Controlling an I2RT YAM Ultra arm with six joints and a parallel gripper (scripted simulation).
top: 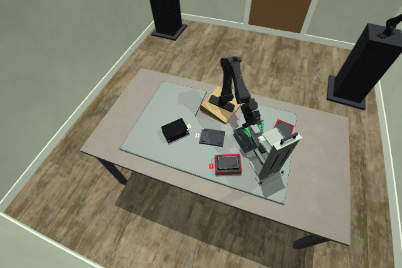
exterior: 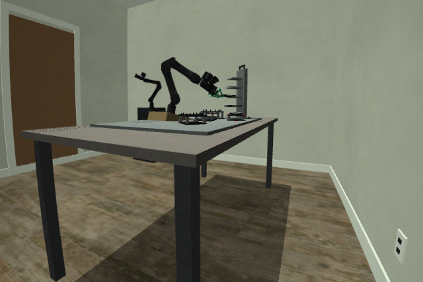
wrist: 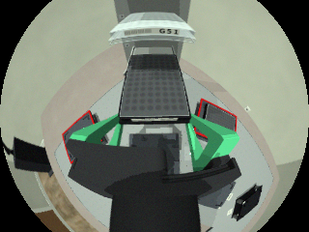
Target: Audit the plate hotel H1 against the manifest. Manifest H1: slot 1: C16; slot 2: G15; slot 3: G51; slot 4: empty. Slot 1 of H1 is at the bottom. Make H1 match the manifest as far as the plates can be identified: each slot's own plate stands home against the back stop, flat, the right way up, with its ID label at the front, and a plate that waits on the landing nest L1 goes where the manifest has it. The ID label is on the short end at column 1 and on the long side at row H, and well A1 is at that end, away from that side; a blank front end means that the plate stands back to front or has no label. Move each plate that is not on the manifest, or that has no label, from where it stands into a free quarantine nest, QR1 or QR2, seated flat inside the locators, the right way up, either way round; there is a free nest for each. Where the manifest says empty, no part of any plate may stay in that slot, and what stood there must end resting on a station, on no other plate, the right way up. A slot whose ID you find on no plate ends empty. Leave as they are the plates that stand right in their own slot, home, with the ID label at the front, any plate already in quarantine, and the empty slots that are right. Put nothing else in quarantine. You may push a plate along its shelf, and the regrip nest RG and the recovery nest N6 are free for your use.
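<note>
The pale plate labelled G51 is 9 cm to the left of my hand, 8 cm ahead of it and 8 cm above it.
</note>
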